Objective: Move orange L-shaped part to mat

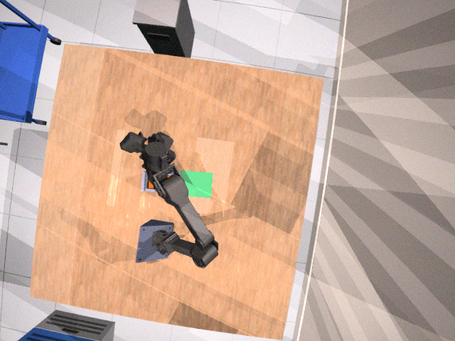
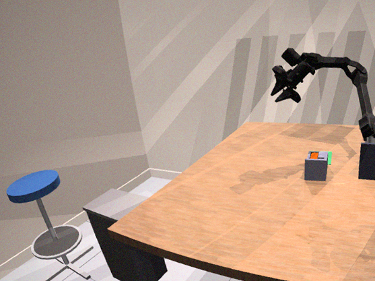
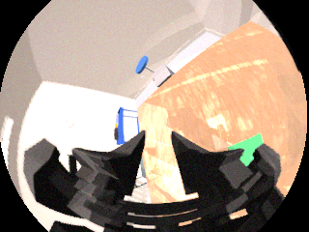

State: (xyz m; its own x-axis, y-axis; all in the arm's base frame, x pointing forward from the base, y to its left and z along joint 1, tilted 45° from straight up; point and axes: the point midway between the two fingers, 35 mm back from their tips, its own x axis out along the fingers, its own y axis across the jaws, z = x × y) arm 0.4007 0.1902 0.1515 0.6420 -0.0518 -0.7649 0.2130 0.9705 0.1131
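My gripper tip is now 180 mm past the orange L-shaped part and 270 mm above it. Also, from my gripper tip: green mat 170 mm behind, 170 mm to the right, 330 mm below.
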